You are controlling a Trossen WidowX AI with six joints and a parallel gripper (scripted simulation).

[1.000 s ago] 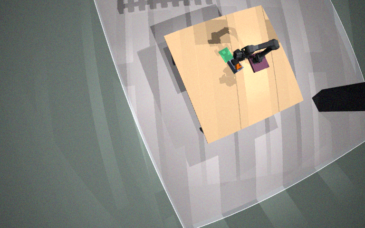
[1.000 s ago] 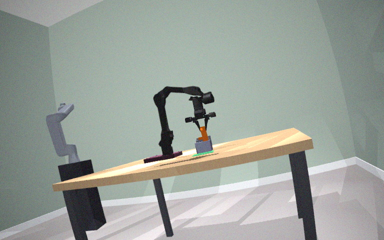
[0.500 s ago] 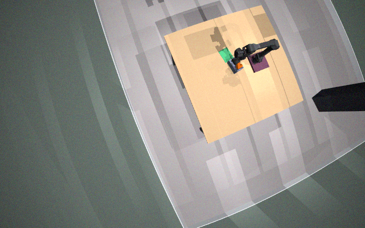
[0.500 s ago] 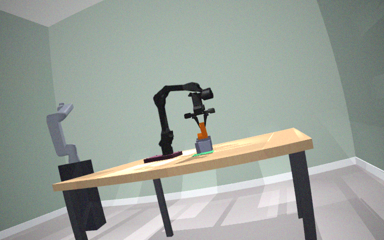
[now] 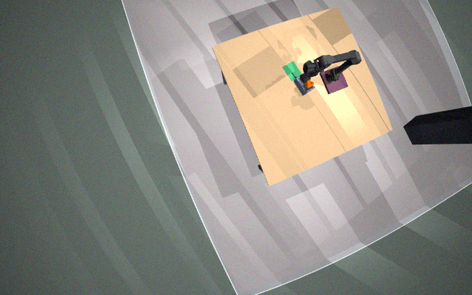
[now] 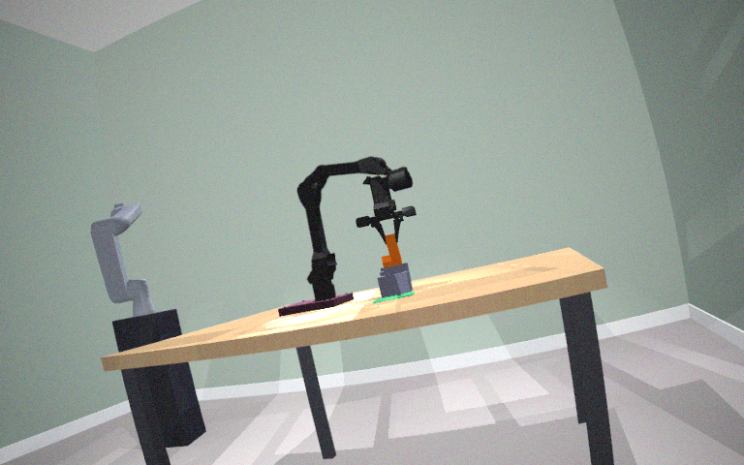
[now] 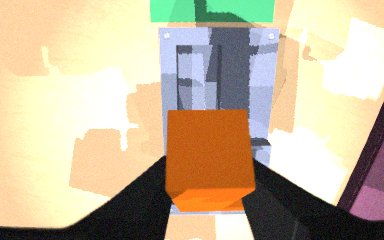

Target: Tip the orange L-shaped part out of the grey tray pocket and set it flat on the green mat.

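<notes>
My gripper tip is now 17 cm above the green mat, 14 cm to the left of it and 2 cm past it. From my gripper tip the other things lie so: grey tray (17 cm below, 2 cm to the left, 1 cm behind); then orange L-shaped part (3 cm to the left, 3 cm below, 1 cm behind).
</notes>
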